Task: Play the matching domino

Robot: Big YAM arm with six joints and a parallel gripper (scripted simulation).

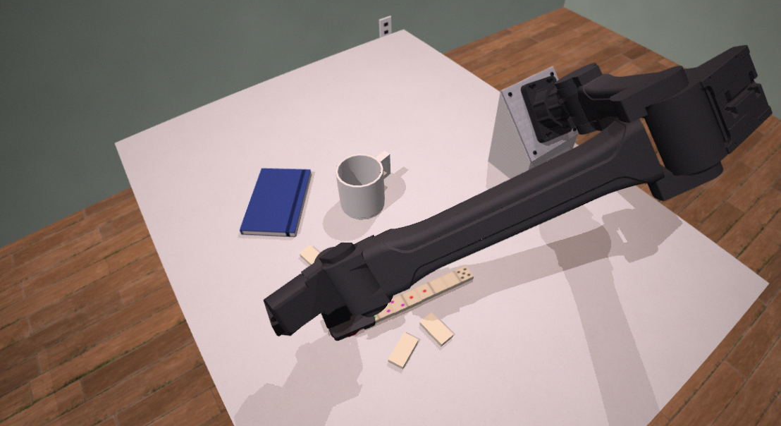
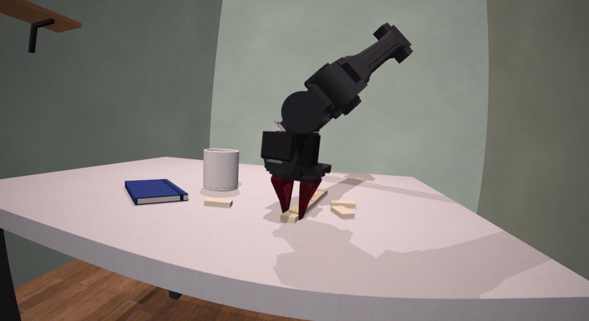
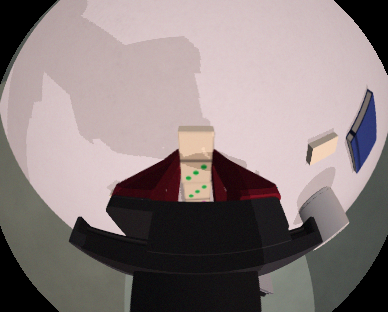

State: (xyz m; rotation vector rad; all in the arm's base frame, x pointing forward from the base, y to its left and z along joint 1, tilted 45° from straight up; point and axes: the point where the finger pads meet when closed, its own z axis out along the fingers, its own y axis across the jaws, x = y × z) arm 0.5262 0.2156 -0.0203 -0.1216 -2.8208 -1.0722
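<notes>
Right now my hand is right at the domino. Round my hand: white mug: 230 mm to the right, 160 mm behind, 30 mm above; then blue notebook: 330 mm to the right, 10 mm behind.
</notes>
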